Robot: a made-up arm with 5 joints.
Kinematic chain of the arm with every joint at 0, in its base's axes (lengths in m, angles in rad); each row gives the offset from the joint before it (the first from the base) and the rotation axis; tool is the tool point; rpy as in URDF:
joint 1: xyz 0.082 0 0.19 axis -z
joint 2: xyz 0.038 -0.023 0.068 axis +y
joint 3: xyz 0.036 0 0.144 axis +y
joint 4: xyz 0.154 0 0.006 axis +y
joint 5: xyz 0.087 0.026 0 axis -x
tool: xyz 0 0 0 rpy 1.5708 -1.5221 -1.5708
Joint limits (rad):
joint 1: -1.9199..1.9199
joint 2: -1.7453..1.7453
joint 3: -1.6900..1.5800
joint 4: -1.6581..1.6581
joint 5: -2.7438..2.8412
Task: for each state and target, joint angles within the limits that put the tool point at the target. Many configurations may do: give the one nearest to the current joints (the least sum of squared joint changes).
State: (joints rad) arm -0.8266 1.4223 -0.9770 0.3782 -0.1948
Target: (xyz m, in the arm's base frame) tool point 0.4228 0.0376 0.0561
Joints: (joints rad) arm -0.1011 1.5302 -0.8453 0.4535 -0.1948
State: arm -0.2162 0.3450 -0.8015 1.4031 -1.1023
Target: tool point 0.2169 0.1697 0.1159
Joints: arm -0.8853 1.0895 -0.1756 1.4892 -1.1023
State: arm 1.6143 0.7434 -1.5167 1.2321 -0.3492
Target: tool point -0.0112 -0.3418 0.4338
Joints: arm 1.8455 0.7636 -1.5444 0.9657 -0.3492
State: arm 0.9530 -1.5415 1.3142 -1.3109 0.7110
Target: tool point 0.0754 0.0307 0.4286
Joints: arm 1.2634 -1.7453 1.1798 -1.5897 0.7110
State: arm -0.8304 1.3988 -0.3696 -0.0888 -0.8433
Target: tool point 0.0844 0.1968 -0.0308
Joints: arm -1.5434 1.6581 -0.1375 -0.0047 -0.8433
